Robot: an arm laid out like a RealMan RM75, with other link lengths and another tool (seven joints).
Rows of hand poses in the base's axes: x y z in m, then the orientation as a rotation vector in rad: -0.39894 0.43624 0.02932 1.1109 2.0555 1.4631; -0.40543 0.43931 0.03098 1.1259 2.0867 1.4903; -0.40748 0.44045 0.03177 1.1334 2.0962 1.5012; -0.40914 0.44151 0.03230 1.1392 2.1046 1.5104; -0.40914 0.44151 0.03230 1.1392 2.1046 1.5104; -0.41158 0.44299 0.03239 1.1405 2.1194 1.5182; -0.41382 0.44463 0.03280 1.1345 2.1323 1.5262; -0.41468 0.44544 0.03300 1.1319 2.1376 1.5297; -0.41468 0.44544 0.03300 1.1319 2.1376 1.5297
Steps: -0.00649 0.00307 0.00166 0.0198 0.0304 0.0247; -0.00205 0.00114 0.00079 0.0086 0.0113 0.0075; -0.00166 0.00106 0.00053 0.0071 0.0094 0.0068; 0.00000 0.00000 0.00000 0.0000 0.0000 0.0000; -0.00244 0.00148 0.00009 0.0043 0.0103 0.0117; -0.00224 0.00164 0.00041 0.0029 0.0046 0.0129; -0.00086 0.00081 0.00020 0.0013 0.0018 0.0054; 0.00000 0.00000 0.00000 0.0000 0.0000 0.0000
